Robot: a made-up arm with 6 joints. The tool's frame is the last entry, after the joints.
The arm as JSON. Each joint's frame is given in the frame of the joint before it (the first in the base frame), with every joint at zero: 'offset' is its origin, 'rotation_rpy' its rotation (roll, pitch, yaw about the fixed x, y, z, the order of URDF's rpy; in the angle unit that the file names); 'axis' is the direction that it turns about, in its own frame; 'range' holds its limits. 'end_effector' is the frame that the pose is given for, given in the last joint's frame.
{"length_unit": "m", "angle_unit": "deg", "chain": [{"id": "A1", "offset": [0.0, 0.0, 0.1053], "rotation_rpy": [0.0, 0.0, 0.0], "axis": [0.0, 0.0, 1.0], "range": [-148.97, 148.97]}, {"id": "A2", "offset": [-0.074, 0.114, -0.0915], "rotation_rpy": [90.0, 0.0, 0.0], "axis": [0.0, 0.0, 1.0], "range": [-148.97, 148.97]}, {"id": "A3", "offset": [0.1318, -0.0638, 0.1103], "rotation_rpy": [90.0, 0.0, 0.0], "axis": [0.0, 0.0, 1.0], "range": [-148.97, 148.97]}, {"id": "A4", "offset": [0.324, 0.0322, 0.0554], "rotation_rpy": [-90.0, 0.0, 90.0], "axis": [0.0, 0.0, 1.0], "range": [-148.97, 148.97]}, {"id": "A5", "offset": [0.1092, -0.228, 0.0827], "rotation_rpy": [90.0, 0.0, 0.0], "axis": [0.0, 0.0, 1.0], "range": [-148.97, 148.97]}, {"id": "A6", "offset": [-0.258, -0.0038, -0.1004], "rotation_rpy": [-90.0, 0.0, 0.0], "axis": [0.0, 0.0, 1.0], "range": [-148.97, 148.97]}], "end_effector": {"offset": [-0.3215, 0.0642, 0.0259], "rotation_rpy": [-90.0, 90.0, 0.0]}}
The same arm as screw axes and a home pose.
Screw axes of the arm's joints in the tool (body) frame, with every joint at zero. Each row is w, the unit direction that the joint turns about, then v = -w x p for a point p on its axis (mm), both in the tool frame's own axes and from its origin. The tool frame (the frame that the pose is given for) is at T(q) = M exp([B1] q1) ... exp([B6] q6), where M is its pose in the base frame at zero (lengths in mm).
B1: w 0 0 1 v -441.8 277.0 0.0
B2: w 0 -1 0 v 182.6 0.0 351.0
B3: w 0 0 -1 v 438.1 -219.2 0.0
B4: w -1 0 0 v 0.0 -63.4 -470.3
B5: w 0 0 -1 v 579.5 22.1 0.0
B6: w -1 0 0 v 0.0 64.2 -321.5
M: xyz 277.0 441.8 -168.8 (mm) quaternion w x y z 1 0 0 0
Joint limits (deg, base to tool): -148.97..148.97 -148.97..148.97 -148.97..148.97 -148.97..148.97 -148.97..148.97 -148.97..148.97

